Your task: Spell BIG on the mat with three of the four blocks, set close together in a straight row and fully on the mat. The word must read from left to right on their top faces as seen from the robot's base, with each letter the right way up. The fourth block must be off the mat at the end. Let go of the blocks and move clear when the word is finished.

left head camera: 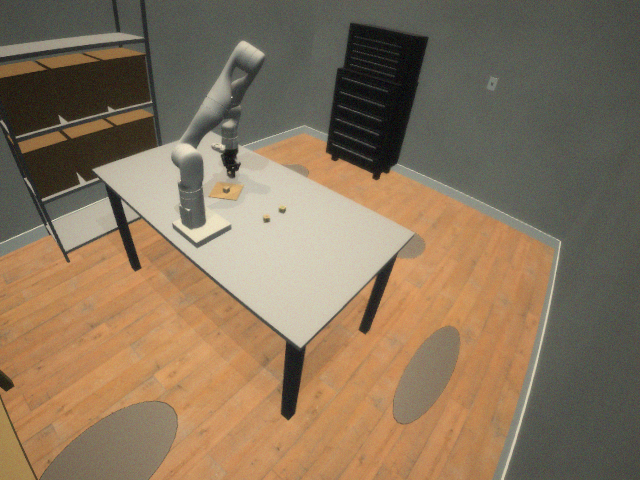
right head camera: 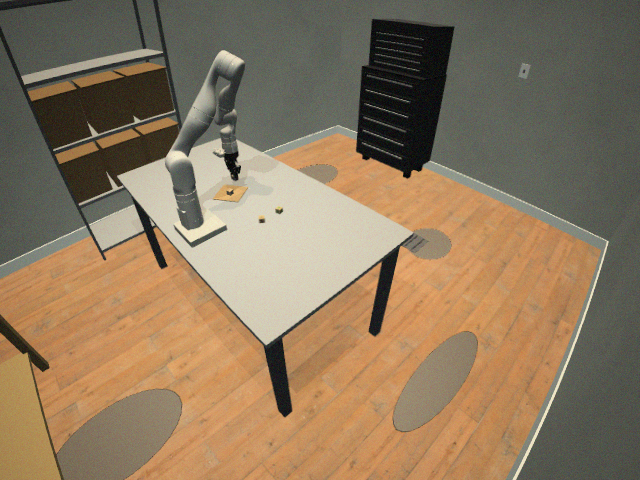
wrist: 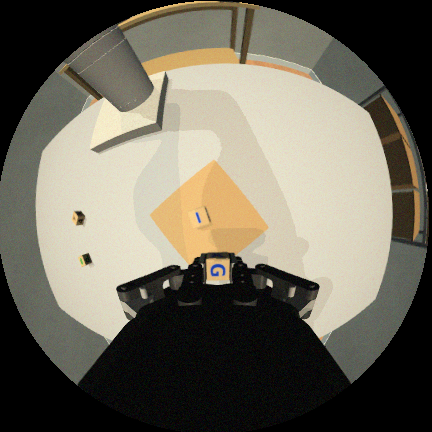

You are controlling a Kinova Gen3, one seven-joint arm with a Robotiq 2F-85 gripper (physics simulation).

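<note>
My gripper (left head camera: 232, 176) (right head camera: 234, 178) (wrist: 217, 260) is shut on the G block (wrist: 218, 270) and holds it above the far part of the orange mat (left head camera: 235, 194) (right head camera: 238, 193) (wrist: 170, 210). The blue G looks upside down in the wrist view, where the robot base is at the top. The I block (left head camera: 226, 189) (right head camera: 230, 192) (wrist: 199, 217) lies on the mat, its blue bar slightly slanted. Two blocks stand apart on the table off the mat: a nearer one (left head camera: 266, 218) (right head camera: 261, 219) (wrist: 78, 218) and a farther one (left head camera: 282, 209) (right head camera: 279, 210) (wrist: 85, 259) with a green mark. Their letters are unreadable.
The robot's base plate (left head camera: 217, 227) (right head camera: 212, 227) (wrist: 112, 122) stands on the table (left head camera: 289, 268) (right head camera: 289, 268) (wrist: 320, 150) near one long edge, beside the mat. A shelf unit with brown boxes and a black drawer cabinet (left head camera: 373, 98) (right head camera: 400, 98) stand beyond the table.
</note>
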